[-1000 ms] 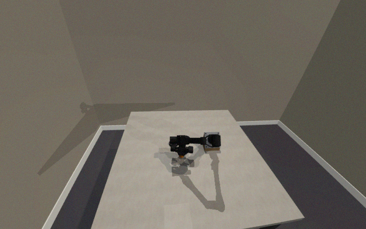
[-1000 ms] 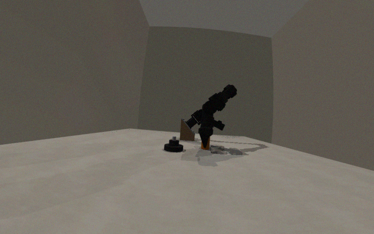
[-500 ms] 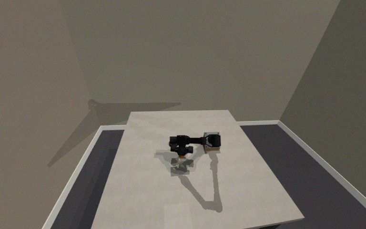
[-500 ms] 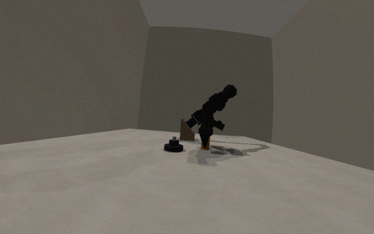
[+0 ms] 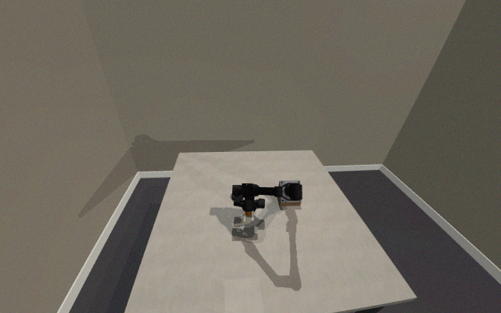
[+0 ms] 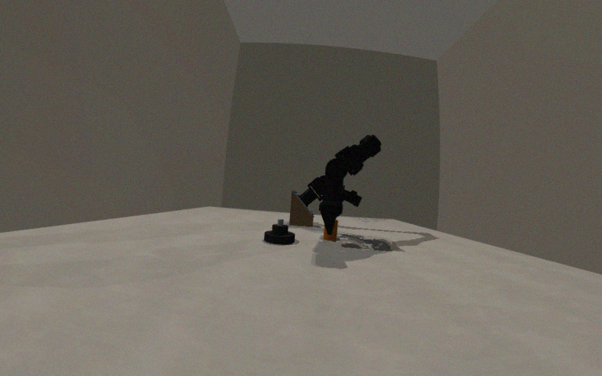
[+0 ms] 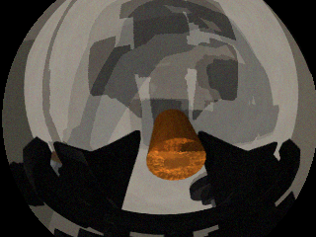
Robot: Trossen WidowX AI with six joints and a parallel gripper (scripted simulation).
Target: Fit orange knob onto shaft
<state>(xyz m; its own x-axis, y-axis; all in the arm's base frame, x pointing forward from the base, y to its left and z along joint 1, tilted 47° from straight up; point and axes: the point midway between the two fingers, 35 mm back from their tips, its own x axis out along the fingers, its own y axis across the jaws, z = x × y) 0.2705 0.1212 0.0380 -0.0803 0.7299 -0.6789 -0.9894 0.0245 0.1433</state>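
The orange knob is 20 mm above my gripper tip. From my gripper tip the other things lie so: black round pedestal (80 mm ahead, 140 mm to the right, 10 mm above).
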